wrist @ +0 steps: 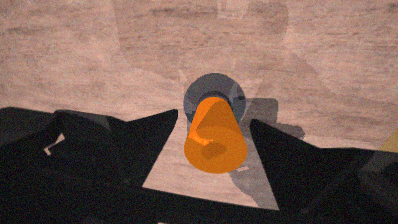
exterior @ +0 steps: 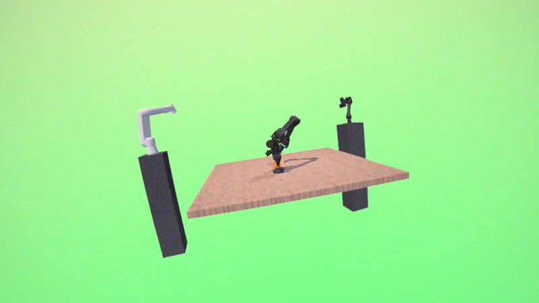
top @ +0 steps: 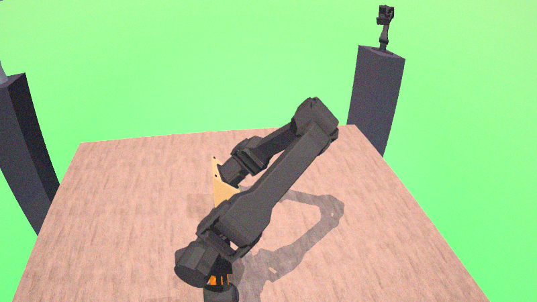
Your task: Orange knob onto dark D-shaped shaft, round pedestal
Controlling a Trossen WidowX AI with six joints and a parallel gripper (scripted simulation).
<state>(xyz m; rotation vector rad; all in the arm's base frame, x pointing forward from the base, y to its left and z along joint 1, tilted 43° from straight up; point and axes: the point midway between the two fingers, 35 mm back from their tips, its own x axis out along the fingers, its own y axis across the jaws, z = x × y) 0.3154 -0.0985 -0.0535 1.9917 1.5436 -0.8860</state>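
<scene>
The orange knob is 20 mm above my gripper tip. From my gripper tip the other things lie so: dark round pedestal 20 mm below.
</scene>
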